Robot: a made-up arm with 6 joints.
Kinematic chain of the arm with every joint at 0, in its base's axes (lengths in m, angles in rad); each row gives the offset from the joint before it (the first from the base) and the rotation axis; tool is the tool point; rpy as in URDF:
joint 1: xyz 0 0 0.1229 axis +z
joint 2: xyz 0 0 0 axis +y
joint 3: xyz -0.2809 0 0.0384 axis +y
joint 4: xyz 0.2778 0 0.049 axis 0.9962 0 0.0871
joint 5: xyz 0 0 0 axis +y
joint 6: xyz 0.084 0 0.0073 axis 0.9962 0 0.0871
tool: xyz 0 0 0 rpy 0 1.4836 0
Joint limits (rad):
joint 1: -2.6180..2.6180
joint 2: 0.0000..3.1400
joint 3: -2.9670..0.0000
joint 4: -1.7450..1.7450
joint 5: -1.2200..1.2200
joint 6: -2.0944..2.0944
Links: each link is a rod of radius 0.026 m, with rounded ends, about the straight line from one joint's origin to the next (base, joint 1, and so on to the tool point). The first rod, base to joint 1, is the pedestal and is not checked.
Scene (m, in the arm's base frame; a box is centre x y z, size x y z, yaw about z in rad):
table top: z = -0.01
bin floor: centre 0.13 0.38 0 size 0.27 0.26 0.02 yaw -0.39
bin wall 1: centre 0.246 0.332 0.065 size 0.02 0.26 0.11 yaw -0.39
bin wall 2: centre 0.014 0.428 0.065 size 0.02 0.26 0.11 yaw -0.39
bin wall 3: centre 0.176 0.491 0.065 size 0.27 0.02 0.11 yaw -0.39
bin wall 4: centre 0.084 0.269 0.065 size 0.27 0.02 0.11 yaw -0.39
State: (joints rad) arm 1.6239 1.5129 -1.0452 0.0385 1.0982 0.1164
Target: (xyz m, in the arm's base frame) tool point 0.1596 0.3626 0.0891
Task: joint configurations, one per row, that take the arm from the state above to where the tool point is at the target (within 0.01 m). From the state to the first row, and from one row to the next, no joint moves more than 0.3 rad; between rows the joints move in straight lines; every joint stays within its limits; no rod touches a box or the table.
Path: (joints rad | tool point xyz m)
1: 1.3933 1.8109 -1.1637 -0.0006 0.9943 0.1164 | 0.0630 0.3510 0.1739
2: 1.1627 2.1089 -1.2823 -0.0397 0.8905 0.1164 | 0.1596 0.3626 0.0891

